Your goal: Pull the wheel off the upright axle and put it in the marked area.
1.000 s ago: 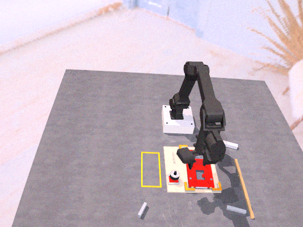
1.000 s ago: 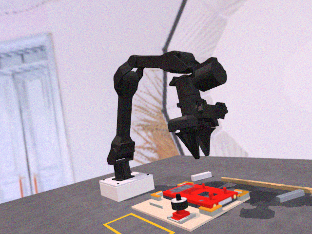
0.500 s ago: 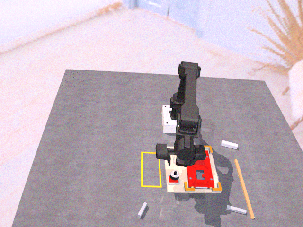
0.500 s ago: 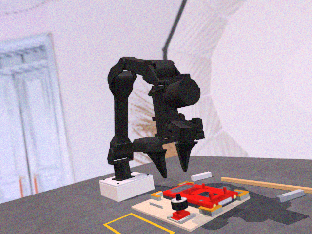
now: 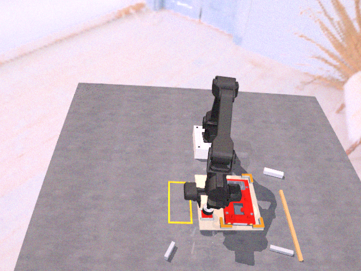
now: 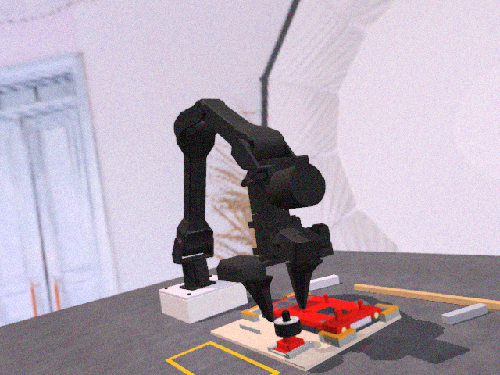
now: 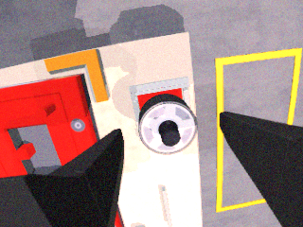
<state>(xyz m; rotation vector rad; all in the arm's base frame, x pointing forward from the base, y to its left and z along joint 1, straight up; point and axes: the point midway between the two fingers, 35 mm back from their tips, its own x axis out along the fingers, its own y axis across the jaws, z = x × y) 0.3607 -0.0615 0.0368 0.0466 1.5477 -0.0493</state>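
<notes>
Right now my gripper tip is 20 mm above the grey wheel and 10 mm past it. Also, from my gripper tip: long wooden stick: 300 mm to the left, 50 mm below, 40 mm ahead.
</notes>
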